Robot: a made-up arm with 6 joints.
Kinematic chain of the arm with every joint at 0, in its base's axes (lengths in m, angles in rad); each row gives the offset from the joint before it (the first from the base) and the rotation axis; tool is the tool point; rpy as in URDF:
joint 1: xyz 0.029 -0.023 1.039 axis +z
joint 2: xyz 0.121 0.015 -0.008 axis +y
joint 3: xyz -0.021 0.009 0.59 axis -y
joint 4: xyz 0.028 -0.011 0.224 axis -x
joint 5: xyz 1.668 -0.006 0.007 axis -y
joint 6: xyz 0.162 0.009 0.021 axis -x
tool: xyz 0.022 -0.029 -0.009 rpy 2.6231 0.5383 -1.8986
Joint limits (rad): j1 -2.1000..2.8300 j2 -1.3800..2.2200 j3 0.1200..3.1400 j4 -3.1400..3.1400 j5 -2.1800..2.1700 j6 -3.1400..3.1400
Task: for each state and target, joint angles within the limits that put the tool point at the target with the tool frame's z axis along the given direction. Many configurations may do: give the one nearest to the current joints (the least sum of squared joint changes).
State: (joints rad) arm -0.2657 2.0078 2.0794 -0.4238 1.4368 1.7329
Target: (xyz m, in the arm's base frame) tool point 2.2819 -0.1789 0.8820 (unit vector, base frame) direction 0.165 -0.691 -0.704
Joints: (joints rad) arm -0.0407 2.2200 2.0994 -0.4742 1.7162 1.9855
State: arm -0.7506 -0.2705 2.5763 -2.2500 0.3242 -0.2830
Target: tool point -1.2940 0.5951 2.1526 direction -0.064 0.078 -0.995
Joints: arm -0.4891 0.3910 3.1100 -1.6244 0.5081 -0.9926
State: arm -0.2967 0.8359 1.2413 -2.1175 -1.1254 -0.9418
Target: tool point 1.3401 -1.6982 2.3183 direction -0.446 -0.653 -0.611
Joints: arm -0.9074 0.5887 0.8430 -3.1400 -0.6376 -1.5582
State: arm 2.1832 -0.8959 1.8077 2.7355 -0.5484 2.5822
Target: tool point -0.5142 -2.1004 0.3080 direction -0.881 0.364 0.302
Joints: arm 1.3104 -1.3052 2.1870 2.9729 -0.2923 2.5730
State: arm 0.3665 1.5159 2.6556 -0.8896 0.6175 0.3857
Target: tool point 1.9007 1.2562 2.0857 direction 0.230 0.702 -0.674
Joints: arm 0.6331 1.5341 1.9280 -0.4908 0.6326 0.6862
